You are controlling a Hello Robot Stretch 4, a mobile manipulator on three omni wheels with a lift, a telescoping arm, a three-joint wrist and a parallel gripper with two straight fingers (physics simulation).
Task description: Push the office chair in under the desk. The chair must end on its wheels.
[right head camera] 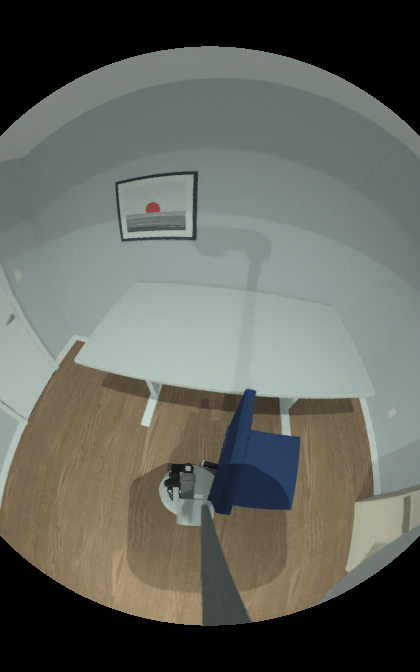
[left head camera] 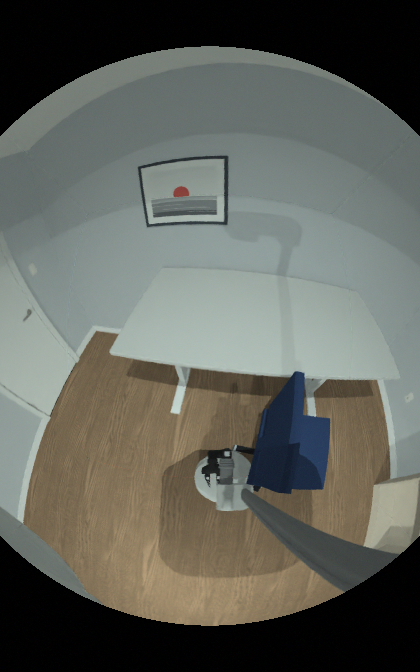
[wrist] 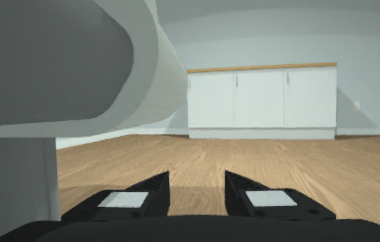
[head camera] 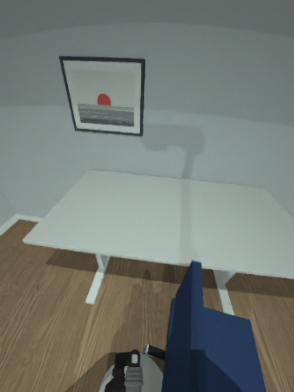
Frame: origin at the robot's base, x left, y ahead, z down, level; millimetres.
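Where they show: gripper, fingertip midpoint: (wrist: 197,187).
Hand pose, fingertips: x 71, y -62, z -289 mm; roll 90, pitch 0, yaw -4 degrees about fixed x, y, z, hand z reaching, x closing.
Note:
After its pixels a point has its place.
The blue office chair (head camera: 227,345) @(x -506, y 205, z -442 mm) (left head camera: 314,445) (right head camera: 272,462) looks upright in front of the desk, with its seat to the right and its backrest to the left, beside my base. The backrest top overlaps the desk's front edge in the head views; contact cannot be told. One black chair leg (head camera: 155,351) @(x -142, y 216, z -79 mm) (left head camera: 244,449) (right head camera: 209,464) shows by my base; most wheels are hidden. The white desk (head camera: 150,215) @(x -60, y 711, z -922 mm) (left head camera: 235,320) (right head camera: 210,332) stands against the wall. My gripper (wrist: 197,187) @(x 71, y -62, z -289 mm) is open and empty, folded in over my base and pointing away from the chair.
The left desk leg (head camera: 95,286) (left head camera: 178,398) (right head camera: 149,411) and right desk leg (head camera: 224,292) (left head camera: 311,402) (right head camera: 285,417) reach forward on the floor. A beige shelf unit (left head camera: 384,500) (right head camera: 364,517) stands at the right. A white cabinet (wrist: 260,97) @(x 668, y -2851, z -493 mm) stands far off in the wrist view.

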